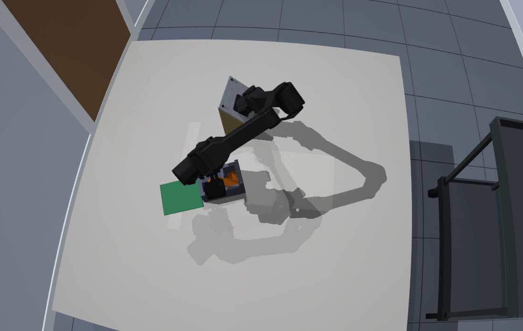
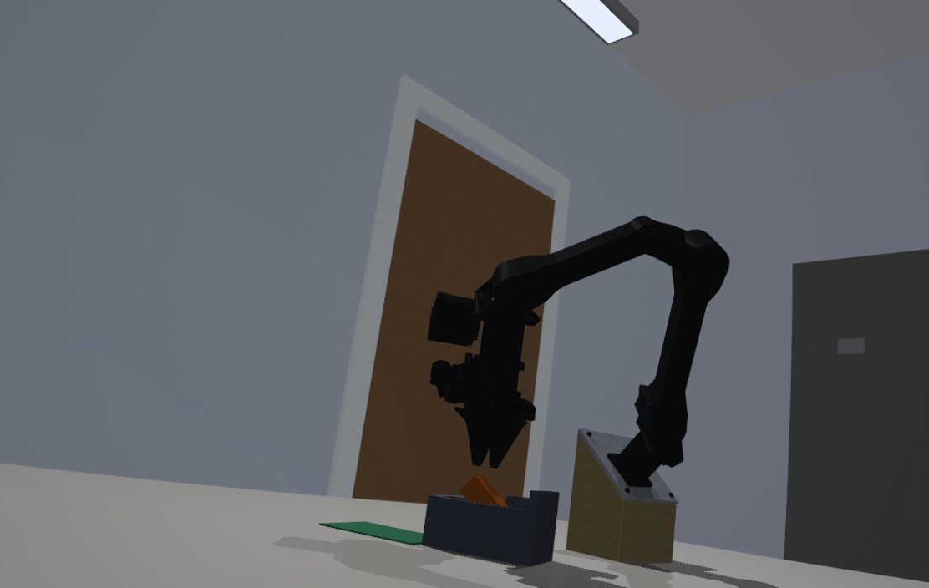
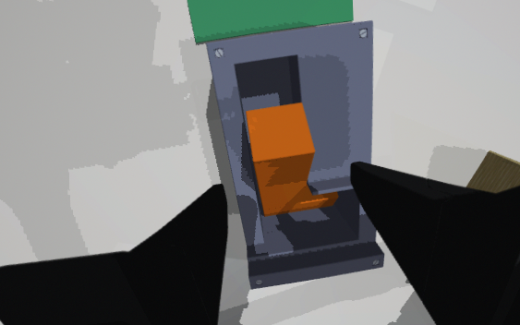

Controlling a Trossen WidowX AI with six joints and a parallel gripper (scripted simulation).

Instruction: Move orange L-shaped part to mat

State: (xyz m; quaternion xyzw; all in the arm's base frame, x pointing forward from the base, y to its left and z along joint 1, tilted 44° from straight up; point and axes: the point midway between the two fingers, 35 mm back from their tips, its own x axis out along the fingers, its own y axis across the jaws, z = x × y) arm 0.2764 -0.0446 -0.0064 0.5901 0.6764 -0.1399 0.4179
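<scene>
Now: the orange L-shaped part 7 cm below my gripper tip, 3 cm to the left of it and 3 cm behind it. From my gripper tip the other things lie so: green mat: 14 cm to the right, 12 cm below, 4 cm ahead.
</scene>
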